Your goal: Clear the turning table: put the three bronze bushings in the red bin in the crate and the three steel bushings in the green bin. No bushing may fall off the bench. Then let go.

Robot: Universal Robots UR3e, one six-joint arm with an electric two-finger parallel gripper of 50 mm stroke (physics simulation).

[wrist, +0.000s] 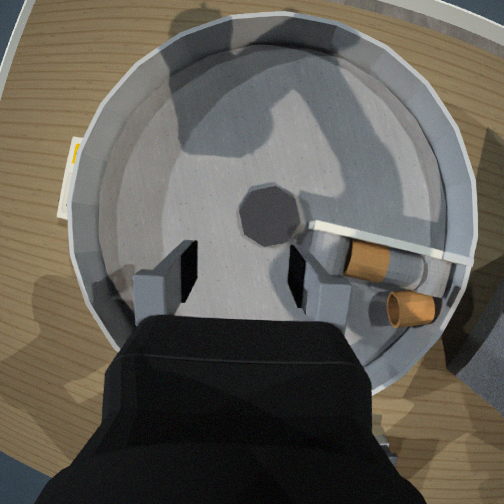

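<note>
In the wrist view I look straight down on the round grey turning table (pixel 270 200) with its dark hub (pixel 270 215). My gripper (pixel 242 275) is open and empty, and its two grey fingers hang above the table's near part, just below the hub. To the right, bushings lie on their sides against a white bar (pixel 390 242): a steel one (pixel 325 250), a bronze one (pixel 367 261) and another steel one (pixel 406 270) in a row. A second bronze bushing (pixel 412 309) lies nearer the rim, with a grey shape at its left end that I cannot identify. The right finger is close to the row's left end.
The table has a raised grey rim (pixel 450 165) and sits on a wooden bench (pixel 45 125). A white tag with a yellow mark (pixel 70 175) sticks out at the left rim. A grey object's corner (pixel 482 360) shows at the right edge. No bins are in view.
</note>
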